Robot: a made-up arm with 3 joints. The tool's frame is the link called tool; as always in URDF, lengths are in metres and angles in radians. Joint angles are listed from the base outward.
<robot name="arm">
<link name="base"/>
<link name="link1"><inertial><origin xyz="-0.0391 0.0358 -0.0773"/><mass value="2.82"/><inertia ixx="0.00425" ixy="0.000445" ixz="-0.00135" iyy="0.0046" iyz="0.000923" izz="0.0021"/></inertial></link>
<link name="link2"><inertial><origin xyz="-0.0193 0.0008 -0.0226"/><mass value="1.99"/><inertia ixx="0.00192" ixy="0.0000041" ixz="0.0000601" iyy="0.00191" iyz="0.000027" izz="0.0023"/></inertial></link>
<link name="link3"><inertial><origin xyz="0.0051 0.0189 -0.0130"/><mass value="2.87"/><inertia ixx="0.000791" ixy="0" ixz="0" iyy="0.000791" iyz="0" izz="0.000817"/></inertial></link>
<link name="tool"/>
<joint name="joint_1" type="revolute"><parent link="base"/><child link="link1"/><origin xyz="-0.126 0.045 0.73" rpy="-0.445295 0.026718 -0.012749"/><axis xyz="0 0 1"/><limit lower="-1.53" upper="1.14"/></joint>
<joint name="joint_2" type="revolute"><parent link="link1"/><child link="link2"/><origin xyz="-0.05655 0.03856 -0.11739" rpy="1.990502 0.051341 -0.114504"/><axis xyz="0 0 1"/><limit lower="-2.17" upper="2.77"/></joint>
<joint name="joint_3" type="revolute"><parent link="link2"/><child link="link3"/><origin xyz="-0.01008 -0.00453 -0.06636" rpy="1.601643 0.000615 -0.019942"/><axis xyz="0 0 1"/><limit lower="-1.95" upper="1.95"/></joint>
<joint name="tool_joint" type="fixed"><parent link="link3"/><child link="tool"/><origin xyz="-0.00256 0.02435 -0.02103" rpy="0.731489 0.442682 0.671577"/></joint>
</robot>
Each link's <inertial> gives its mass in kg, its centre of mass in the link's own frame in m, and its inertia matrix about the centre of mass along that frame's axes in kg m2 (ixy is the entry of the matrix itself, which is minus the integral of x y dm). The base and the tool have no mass. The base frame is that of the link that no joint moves.
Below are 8 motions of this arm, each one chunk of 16 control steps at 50 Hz.
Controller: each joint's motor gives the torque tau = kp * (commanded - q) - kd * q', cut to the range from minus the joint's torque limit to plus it. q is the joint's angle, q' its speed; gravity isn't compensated. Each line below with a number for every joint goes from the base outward.
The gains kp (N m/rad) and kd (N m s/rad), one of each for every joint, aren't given. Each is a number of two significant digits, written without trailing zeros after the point. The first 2 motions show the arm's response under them.
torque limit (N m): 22 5.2 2.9
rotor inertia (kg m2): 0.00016 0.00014 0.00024
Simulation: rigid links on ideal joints. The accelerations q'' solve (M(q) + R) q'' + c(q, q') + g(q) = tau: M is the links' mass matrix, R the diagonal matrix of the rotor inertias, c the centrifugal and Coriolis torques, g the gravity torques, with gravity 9.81 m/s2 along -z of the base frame. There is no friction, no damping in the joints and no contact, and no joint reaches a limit. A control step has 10 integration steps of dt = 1/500 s. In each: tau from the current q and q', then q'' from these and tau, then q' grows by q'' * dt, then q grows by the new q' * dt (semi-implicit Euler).
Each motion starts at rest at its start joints. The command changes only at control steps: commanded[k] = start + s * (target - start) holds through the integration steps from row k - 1 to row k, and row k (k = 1, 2, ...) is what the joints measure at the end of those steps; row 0 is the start. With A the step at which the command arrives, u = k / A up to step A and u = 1 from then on. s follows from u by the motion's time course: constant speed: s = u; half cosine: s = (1 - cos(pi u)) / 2; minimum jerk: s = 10 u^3 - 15 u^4 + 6 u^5; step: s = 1 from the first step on.
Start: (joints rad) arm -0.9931 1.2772 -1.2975
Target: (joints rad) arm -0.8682 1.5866 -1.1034
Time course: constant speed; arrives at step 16
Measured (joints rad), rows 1 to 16:
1: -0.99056 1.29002 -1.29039
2: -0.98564 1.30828 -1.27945
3: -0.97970 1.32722 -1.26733
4: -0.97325 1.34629 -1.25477
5: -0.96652 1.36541 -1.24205
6: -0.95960 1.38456 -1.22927
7: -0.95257 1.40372 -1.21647
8: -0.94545 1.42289 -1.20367
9: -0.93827 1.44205 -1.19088
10: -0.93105 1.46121 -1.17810
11: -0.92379 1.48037 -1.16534
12: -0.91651 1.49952 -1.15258
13: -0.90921 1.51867 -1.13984
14: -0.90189 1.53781 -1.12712
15: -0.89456 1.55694 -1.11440
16: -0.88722 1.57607 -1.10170
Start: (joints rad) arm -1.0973 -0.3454 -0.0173
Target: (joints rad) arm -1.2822 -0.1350 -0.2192
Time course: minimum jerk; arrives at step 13
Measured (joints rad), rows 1 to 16:
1: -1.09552 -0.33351 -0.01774
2: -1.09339 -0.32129 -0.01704
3: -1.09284 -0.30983 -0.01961
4: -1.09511 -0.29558 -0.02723
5: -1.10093 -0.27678 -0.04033
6: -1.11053 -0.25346 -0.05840
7: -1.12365 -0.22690 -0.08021
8: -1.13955 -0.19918 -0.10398
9: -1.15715 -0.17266 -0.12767
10: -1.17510 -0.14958 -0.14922
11: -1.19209 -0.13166 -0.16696
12: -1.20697 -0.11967 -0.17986
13: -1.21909 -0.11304 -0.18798
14: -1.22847 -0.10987 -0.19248
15: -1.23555 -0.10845 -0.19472
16: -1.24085 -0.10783 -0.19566
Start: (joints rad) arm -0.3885 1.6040 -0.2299
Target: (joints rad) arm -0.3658 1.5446 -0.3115
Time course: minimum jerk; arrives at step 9
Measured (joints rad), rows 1 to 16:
1: -0.39067 1.60620 -0.21025
2: -0.39387 1.60836 -0.19501
3: -0.39646 1.60646 -0.18986
4: -0.39781 1.60035 -0.19289
5: -0.39786 1.59121 -0.20171
6: -0.39681 1.58082 -0.21355
7: -0.39507 1.57118 -0.22560
8: -0.39312 1.56389 -0.23548
9: -0.39135 1.55956 -0.24209
10: -0.38996 1.55745 -0.24603
11: -0.38893 1.55654 -0.24830
12: -0.38817 1.55620 -0.24962
13: -0.38762 1.55609 -0.25039
14: -0.38722 1.55607 -0.25084
15: -0.38692 1.55608 -0.25111
16: -0.38669 1.55610 -0.25126

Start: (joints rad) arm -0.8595 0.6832 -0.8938
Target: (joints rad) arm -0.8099 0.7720 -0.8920
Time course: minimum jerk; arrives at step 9
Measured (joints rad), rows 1 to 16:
1: -0.85893 0.68998 -0.88366
2: -0.85724 0.69824 -0.87456
3: -0.85465 0.70766 -0.86892
4: -0.85095 0.72012 -0.86554
5: -0.84603 0.73540 -0.86335
6: -0.84015 0.75165 -0.86170
7: -0.83387 0.76631 -0.86027
8: -0.82790 0.77720 -0.85900
9: -0.82281 0.78360 -0.85799
10: -0.81876 0.78676 -0.85739
11: -0.81565 0.78822 -0.85714
12: -0.81329 0.78889 -0.85710
13: -0.81151 0.78921 -0.85717
14: -0.81017 0.78936 -0.85729
15: -0.80917 0.78944 -0.85741
16: -0.80841 0.78948 -0.85753

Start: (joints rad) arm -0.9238 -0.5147 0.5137
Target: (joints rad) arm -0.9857 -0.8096 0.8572
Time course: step
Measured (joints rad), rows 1 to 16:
1: -0.93143 -0.60589 0.62845
2: -0.94002 -0.68628 0.71357
3: -0.94833 -0.72881 0.76095
4: -0.95538 -0.74884 0.78772
5: -0.96087 -0.75765 0.80314
6: -0.96500 -0.76127 0.81212
7: -0.96808 -0.76264 0.81739
8: -0.97039 -0.76308 0.82048
9: -0.97212 -0.76318 0.82230
10: -0.97342 -0.76315 0.82337
11: -0.97440 -0.76310 0.82400
12: -0.97515 -0.76305 0.82438
13: -0.97571 -0.76301 0.82461
14: -0.97614 -0.76297 0.82474
15: -0.97646 -0.76295 0.82482
16: -0.97670 -0.76293 0.82487

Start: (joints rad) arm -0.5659 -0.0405 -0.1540
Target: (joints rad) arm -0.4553 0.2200 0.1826
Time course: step
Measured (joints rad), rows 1 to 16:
1: -0.55818 0.06675 -0.05024
2: -0.54079 0.16380 0.05429
3: -0.52437 0.21469 0.12219
4: -0.51151 0.23910 0.16196
5: -0.50195 0.25060 0.18435
6: -0.49493 0.25605 0.19673
7: -0.48978 0.25868 0.20347
8: -0.48600 0.25999 0.20709
9: -0.48321 0.26066 0.20899
10: -0.48115 0.26102 0.20995
11: -0.47963 0.26122 0.21041
12: -0.47850 0.26134 0.21060
13: -0.47766 0.26142 0.21067
14: -0.47703 0.26147 0.21067
15: -0.47656 0.26150 0.21064
16: -0.47621 0.26152 0.21061

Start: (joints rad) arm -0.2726 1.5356 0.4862
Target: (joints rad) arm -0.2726 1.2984 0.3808
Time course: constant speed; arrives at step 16
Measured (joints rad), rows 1 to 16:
1: -0.27533 1.53231 0.50547
2: -0.28009 1.52662 0.52028
3: -0.28459 1.51752 0.52665
4: -0.28815 1.50579 0.52757
5: -0.29078 1.49254 0.52522
6: -0.29268 1.47855 0.52100
7: -0.29405 1.46429 0.51573
8: -0.29506 1.44996 0.50988
9: -0.29581 1.43565 0.50371
10: -0.29640 1.42137 0.49737
11: -0.29685 1.40712 0.49093
12: -0.29721 1.39289 0.48442
13: -0.29751 1.37867 0.47788
14: -0.29775 1.36446 0.47131
15: -0.29796 1.35025 0.46472
16: -0.29813 1.33603 0.45811

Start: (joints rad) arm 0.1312 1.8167 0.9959
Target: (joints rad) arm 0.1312 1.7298 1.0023
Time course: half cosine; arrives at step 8
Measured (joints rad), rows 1 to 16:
1: 0.12684 1.81333 1.01064
2: 0.11964 1.81068 1.02546
3: 0.11254 1.80516 1.03554
4: 0.10660 1.79516 1.04211
5: 0.10208 1.78190 1.04632
6: 0.09887 1.76775 1.04899
7: 0.09673 1.75525 1.05060
8: 0.09538 1.74651 1.05144
9: 0.09445 1.74182 1.05177
10: 0.09365 1.73973 1.05190
11: 0.09290 1.73894 1.05200
12: 0.09223 1.73871 1.05209
13: 0.09166 1.73866 1.05215
14: 0.09120 1.73866 1.05220
15: 0.09084 1.73865 1.05222
16: 0.09057 1.73863 1.05222

